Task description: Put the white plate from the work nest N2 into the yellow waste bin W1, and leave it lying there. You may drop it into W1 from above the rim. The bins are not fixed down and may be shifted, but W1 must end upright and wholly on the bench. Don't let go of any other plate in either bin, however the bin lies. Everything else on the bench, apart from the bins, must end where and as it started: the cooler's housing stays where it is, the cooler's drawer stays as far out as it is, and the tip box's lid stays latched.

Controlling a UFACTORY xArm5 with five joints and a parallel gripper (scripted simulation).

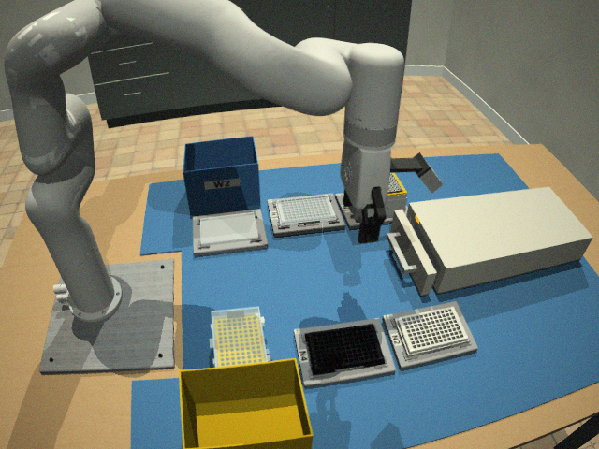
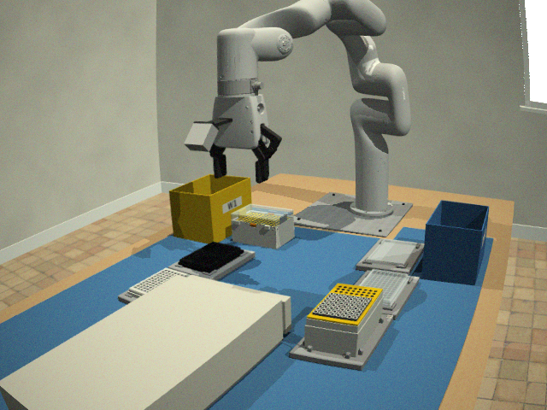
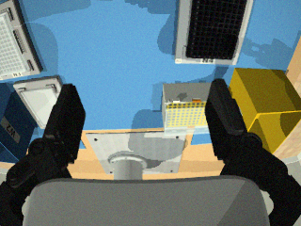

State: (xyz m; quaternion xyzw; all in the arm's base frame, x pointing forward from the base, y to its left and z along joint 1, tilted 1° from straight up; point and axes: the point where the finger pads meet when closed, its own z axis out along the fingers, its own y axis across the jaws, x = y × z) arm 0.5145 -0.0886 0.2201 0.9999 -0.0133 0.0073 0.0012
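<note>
My hand is 13 cm short of the white plate, 12 cm to the left of it and 20 cm above it. From my hand the other things lie so: yellow-topped rack (13 cm ahead, 26 cm to the left, 16 cm below); black plate (4 cm behind, 12 cm to the right, 20 cm below); grey nest N2 (13 cm ahead, 12 cm to the right, 21 cm below).
</note>
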